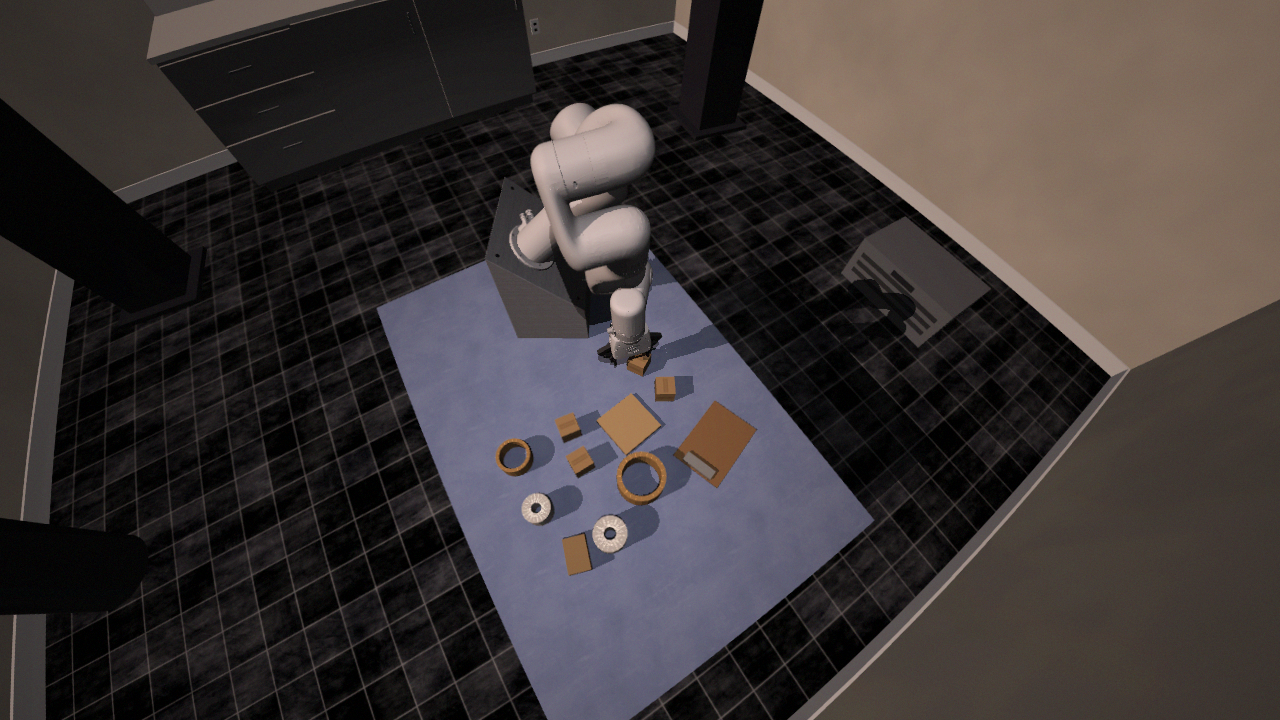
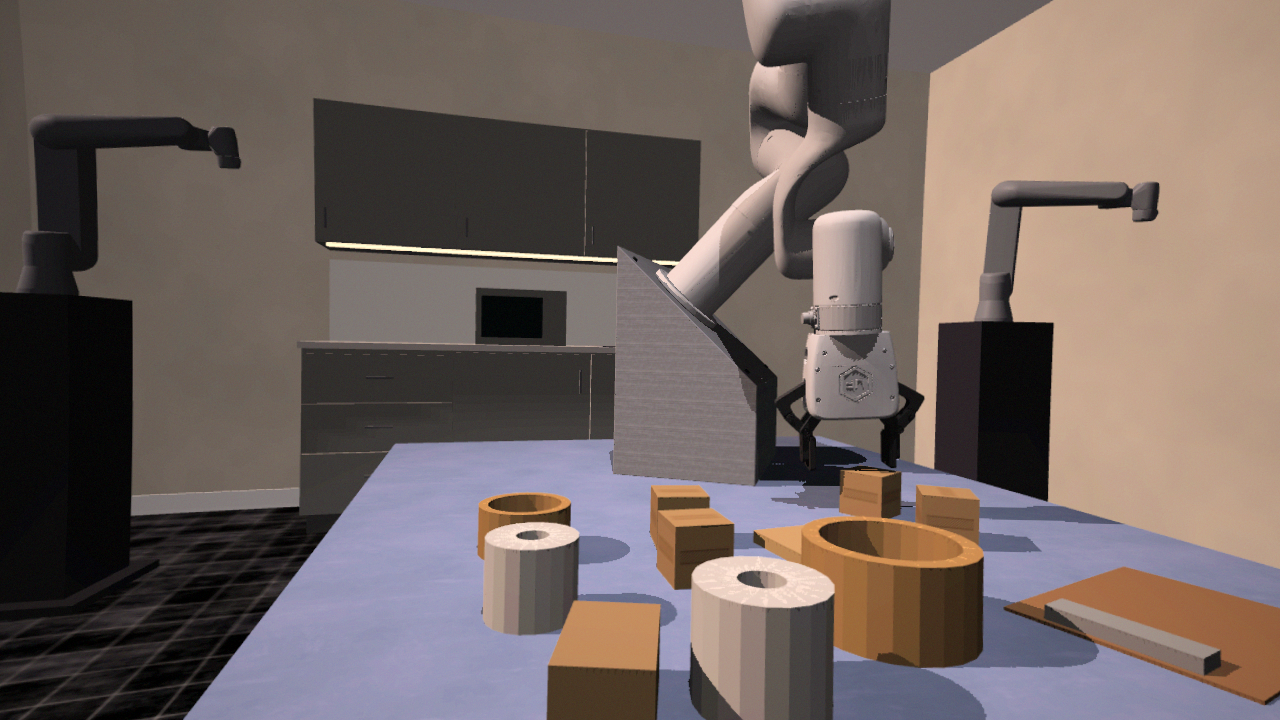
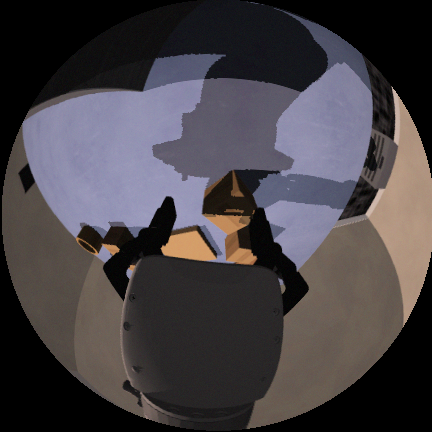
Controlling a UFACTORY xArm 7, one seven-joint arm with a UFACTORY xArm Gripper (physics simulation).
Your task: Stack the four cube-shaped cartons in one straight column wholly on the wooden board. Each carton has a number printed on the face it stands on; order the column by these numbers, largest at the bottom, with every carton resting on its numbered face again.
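Seen in the pictures: gripper, fingertip midpoint: [image 1: 630, 356] [image 2: 849, 466] [image 3: 213, 210]; arm's base, link origin: [image 1: 531, 248] [image 2: 684, 300].
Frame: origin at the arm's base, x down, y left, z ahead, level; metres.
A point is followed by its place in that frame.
Observation:
My gripper [image 1: 631, 358] {x 0.209, y 0.151, z 0.278 m} [image 2: 850, 465] {x 0.209, y 0.151, z 0.278 m} [image 3: 213, 210] {x 0.209, y 0.151, z 0.278 m} is open and empty, pointing down just above the carton nearest the robot base. This carton [image 1: 638, 365] {x 0.213, y 0.160, z 0.311 m} [image 2: 870, 493] {x 0.233, y 0.160, z 0.315 m} [image 3: 230, 202] {x 0.212, y 0.169, z 0.270 m} stands on the blue mat, turned at an angle to the fingers. A second carton [image 1: 665, 388] {x 0.212, y 0.196, z 0.401 m} [image 2: 947, 512] {x 0.227, y 0.188, z 0.416 m} [image 3: 238, 246] {x 0.214, y 0.187, z 0.362 m} stands close by, towards the tan wooden board [image 1: 629, 423] {x 0.250, y 0.076, z 0.439 m} [image 2: 780, 540] {x 0.250, y 0.017, z 0.428 m} [image 3: 189, 245] {x 0.250, y 0.094, z 0.413 m}. A third carton [image 1: 568, 427] {x 0.212, y -0.073, z 0.398 m} [image 2: 678, 498] {x 0.214, y -0.079, z 0.414 m} and a fourth carton [image 1: 580, 461] {x 0.212, y -0.078, z 0.490 m} [image 2: 695, 548] {x 0.230, y -0.082, z 0.510 m} stand on the board's other side. No carton is on the board. The printed numbers are hidden.
A large ring [image 1: 621, 480] {x 0.201, y -0.007, z 0.574 m} [image 2: 904, 617] {x 0.233, y 0.022, z 0.639 m} stands beside the board. A clipboard [image 1: 723, 429] {x 0.260, y 0.296, z 0.554 m} [image 2: 1132, 600] {x 0.260, y 0.255, z 0.546 m} lies to the right. A smaller ring [image 1: 500, 457] {x 0.231, y -0.254, z 0.396 m} [image 2: 489, 530] {x 0.234, y -0.251, z 0.438 m}, two white rolls [image 1: 528, 514] {x 0.206, y -0.230, z 0.557 m} [image 2: 760, 640] {x 0.213, y -0.090, z 0.707 m} and a flat-topped box [image 1: 577, 554] {x 0.219, y -0.161, z 0.680 m} [image 2: 608, 635] {x 0.220, y -0.164, z 0.683 m} stand farther from the base.

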